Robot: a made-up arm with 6 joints.
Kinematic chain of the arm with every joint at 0, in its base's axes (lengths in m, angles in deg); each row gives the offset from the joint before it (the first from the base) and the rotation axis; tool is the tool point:
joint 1: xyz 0 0 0.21 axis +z
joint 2: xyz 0 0.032 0 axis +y
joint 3: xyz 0 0 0.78 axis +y
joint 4: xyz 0 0 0.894 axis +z
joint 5: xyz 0 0 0 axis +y
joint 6: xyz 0 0 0.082 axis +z
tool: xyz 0 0 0
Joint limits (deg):
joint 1: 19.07..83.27
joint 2: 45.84..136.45
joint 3: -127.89..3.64
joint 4: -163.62..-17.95
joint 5: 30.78..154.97
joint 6: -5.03..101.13
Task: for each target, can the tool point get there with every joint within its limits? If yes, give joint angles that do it. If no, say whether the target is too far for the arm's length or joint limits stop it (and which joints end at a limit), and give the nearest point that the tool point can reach.
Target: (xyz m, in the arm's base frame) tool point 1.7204 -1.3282 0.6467
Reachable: no: too far | nearest point 1.1429 0.3422 0.6467 | short by 1.767 m
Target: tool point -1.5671 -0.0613 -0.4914
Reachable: no: joint limits stop it (at a limit: joint 1, joint 2, joint 3, joint 4) | nearest point -0.3658 -0.1124 0.8208 | short by 1.780 m
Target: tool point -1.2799 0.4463 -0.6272
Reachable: no: joint limits stop it (at a limit: joint 1, joint 2, joint 3, joint 4, joint 5) | nearest point 0.1005 1.0333 -1.0053 | short by 1.547 m
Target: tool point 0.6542 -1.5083 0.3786
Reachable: no: joint limits stop it (at a limit: joint 1, joint 2, joint 3) | nearest point -0.0298 -0.3858 0.8494 | short by 1.396 m
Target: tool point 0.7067 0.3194 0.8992
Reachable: yes | joints 25.65 100.58 -101.38 -68.05 138.89 59.55
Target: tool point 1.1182 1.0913 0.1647
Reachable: yes | joints 45.96 114.33 -44.07 -70.34 89.79 47.15
